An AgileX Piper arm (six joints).
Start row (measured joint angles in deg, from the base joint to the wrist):
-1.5 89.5 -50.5 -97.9 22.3 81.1
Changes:
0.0 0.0 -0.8 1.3 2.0 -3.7
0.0 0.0 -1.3 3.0 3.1 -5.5
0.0 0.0 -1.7 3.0 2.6 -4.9
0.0 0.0 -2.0 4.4 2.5 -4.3
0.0 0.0 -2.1 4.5 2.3 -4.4
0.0 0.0 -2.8 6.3 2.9 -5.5
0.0 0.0 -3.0 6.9 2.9 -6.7
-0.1 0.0 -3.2 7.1 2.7 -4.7
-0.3 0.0 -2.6 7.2 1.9 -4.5
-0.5 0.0 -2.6 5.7 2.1 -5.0
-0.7 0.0 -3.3 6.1 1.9 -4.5
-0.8 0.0 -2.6 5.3 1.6 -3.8
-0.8 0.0 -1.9 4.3 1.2 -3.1
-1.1 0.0 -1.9 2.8 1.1 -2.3
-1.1 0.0 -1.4 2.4 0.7 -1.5
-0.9 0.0 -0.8 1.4 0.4 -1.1
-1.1 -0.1 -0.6 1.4 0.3 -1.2
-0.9 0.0 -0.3 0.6 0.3 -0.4
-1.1 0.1 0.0 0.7 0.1 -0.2
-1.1 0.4 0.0 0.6 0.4 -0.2
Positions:
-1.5 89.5 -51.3 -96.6 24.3 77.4
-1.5 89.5 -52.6 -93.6 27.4 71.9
-1.5 89.5 -54.3 -90.6 30.0 67.0
-1.5 89.5 -56.3 -86.2 32.5 62.7
-1.5 89.5 -58.4 -81.7 34.8 58.3
-1.5 89.5 -61.2 -75.4 37.7 52.8
-1.5 89.5 -64.2 -68.5 40.6 46.1
-1.6 89.5 -67.4 -61.4 43.3 41.4
-1.9 89.5 -70.0 -54.2 45.2 36.9
-2.4 89.5 -72.6 -48.5 47.3 31.9
-3.1 89.5 -75.9 -42.4 49.2 27.4
-3.9 89.5 -78.5 -37.1 50.8 23.6
-4.7 89.5 -80.4 -32.8 52.0 20.5
-5.8 89.5 -82.3 -30.0 53.1 18.2
-6.9 89.5 -83.7 -27.6 53.8 16.7
-7.8 89.5 -84.5 -26.2 54.2 15.6
-8.9 89.4 -85.1 -24.8 54.5 14.4
-9.8 89.4 -85.4 -24.2 54.8 14.0
-10.9 89.5 -85.4 -23.5 54.9 13.8
-12.0 89.9 -85.4 -22.9 55.3 13.6

